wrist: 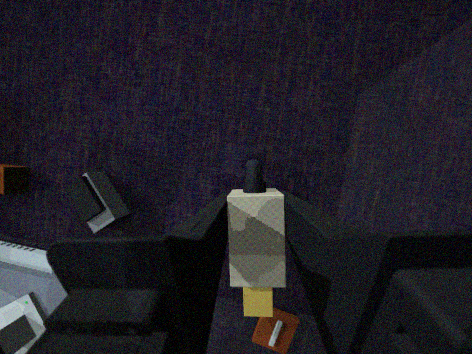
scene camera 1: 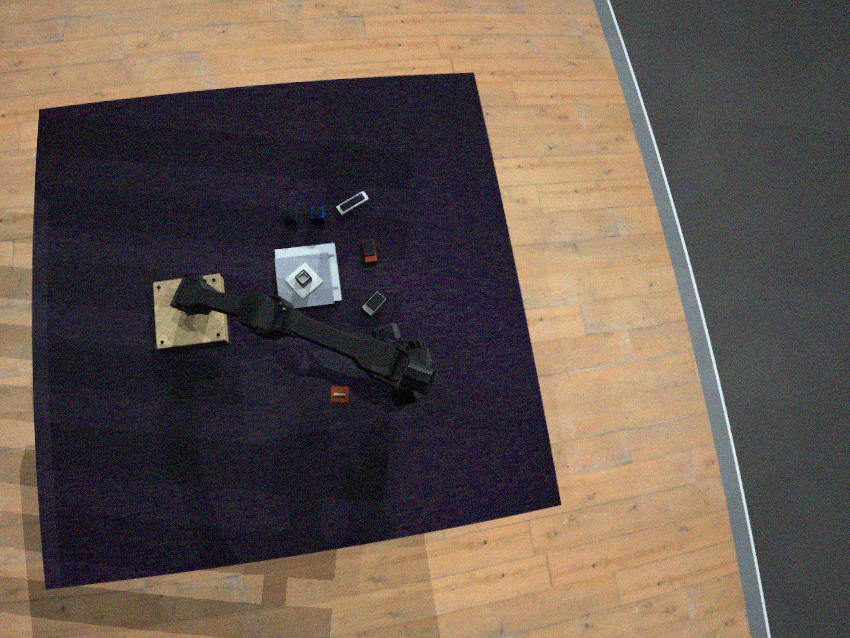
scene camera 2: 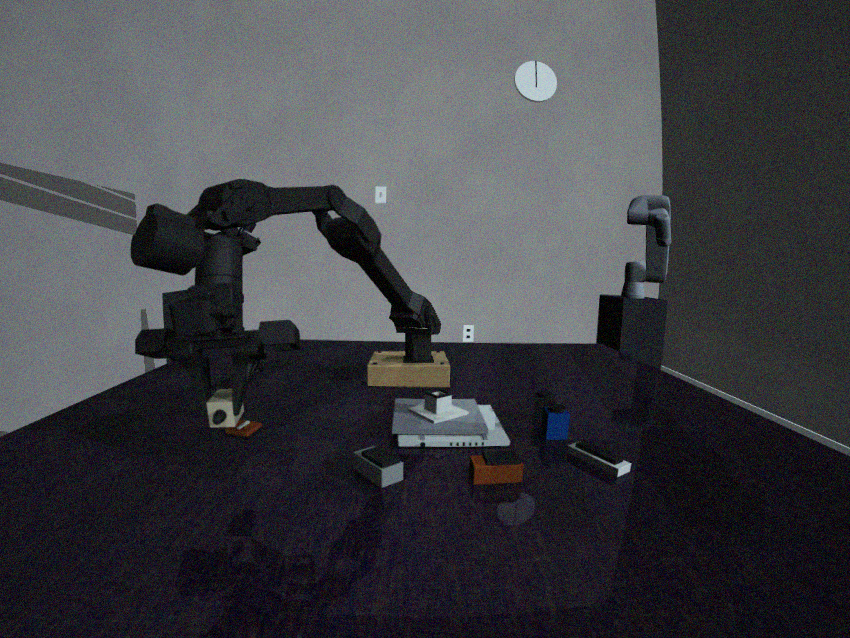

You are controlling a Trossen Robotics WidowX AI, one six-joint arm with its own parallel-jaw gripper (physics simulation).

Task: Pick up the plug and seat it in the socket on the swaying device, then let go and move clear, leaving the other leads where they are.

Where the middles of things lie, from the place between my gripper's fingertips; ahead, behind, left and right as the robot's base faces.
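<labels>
Device (scene camera 2: 438, 420) 280 mm to the left of my hand, 200 mm behind, 60 mm below. Blue lead (scene camera 2: 555, 419) 440 mm to the left of my hand, 150 mm behind, 60 mm below. Plug (scene camera 2: 219, 407) 20 mm behind my hand.
</labels>
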